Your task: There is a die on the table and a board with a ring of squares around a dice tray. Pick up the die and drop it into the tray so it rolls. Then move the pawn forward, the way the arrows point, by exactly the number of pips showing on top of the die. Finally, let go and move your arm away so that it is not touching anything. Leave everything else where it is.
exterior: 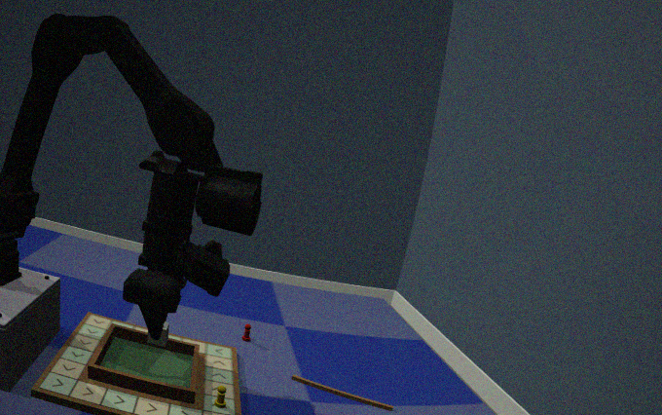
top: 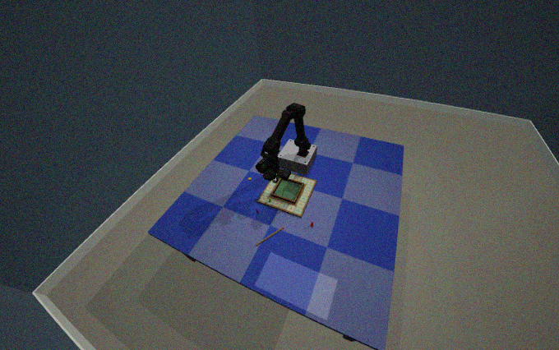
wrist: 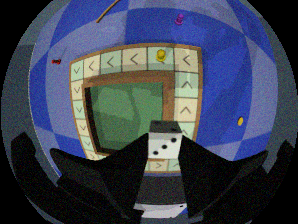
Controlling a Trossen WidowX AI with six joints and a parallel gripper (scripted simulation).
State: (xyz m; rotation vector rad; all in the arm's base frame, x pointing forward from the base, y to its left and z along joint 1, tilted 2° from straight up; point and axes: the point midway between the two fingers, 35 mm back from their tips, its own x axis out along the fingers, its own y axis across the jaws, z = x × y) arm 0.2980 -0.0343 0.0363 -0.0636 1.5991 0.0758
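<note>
Right now my gripper tip is 9 cm short of the yellow pawn, 8 cm above it and 1 cm to the right of it. Round my gripper tip: white die right at my gripper tip; magenta pawn 19 cm ahead, 9 cm below, 2 cm to the right; green dice tray 10 cm below, 6 cm to the left, 3 cm behind.
</note>
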